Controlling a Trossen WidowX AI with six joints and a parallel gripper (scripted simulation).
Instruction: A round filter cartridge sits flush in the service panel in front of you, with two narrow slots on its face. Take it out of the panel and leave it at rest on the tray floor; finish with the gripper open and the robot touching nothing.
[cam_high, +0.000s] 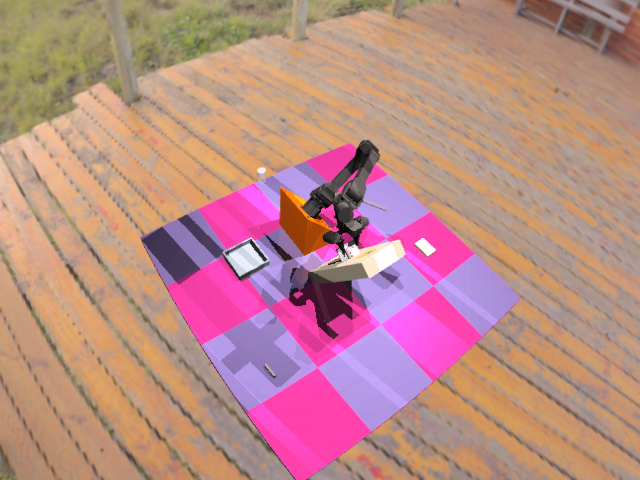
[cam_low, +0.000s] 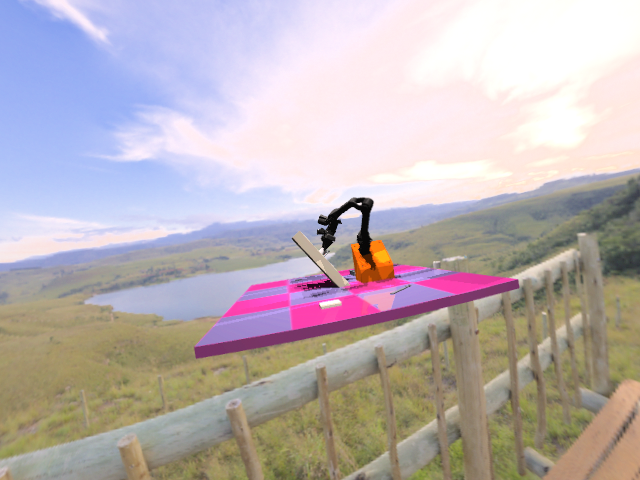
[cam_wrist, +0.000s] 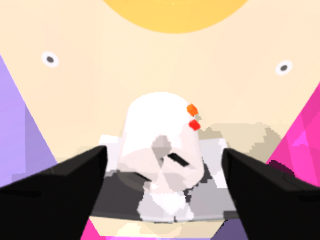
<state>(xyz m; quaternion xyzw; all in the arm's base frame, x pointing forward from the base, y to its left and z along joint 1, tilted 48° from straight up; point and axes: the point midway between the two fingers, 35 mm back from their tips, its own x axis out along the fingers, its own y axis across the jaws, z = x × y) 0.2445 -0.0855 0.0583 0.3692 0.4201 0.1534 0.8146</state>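
The grey square tray lies 340 mm behind my gripper tip, 260 mm to the right of it and 220 mm below it. Also, from my gripper tip: white block 100 mm ahead, 440 mm to the left, 220 mm below; short stick 130 mm ahead, 490 mm to the right, 230 mm below; round filter cartridge 10 mm below.
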